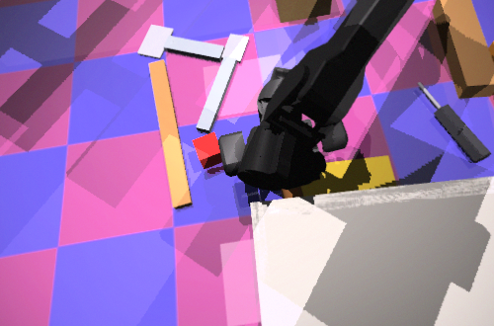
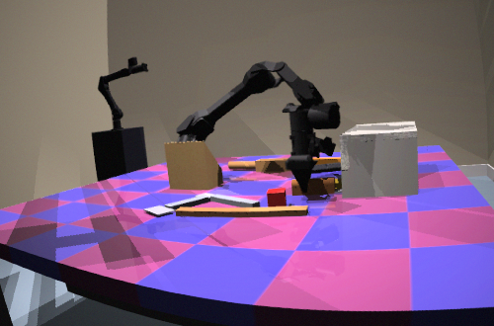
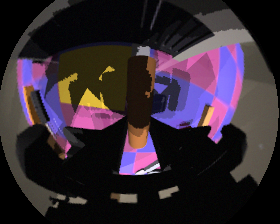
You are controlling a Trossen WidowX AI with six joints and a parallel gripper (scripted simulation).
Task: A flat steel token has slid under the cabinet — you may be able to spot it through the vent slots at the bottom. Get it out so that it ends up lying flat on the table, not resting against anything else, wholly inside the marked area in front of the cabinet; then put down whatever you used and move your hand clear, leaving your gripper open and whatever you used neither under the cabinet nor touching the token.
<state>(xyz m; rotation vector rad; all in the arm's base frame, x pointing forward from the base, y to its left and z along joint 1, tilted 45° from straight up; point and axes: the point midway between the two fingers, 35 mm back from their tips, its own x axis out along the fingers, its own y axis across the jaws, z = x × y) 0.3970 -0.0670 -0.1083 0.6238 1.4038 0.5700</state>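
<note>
Now: gripper tip 22 cm past the grey paddle-ended bar and 5 cm to the left of it. From my gripper tip the other things lie so: long wooden slat (18 cm to the right, 12 cm behind); then flat steel token (22 cm ahead, 3 cm to the left); then red cube (12 cm to the right, 5 cm behind, 1 cm above).
</note>
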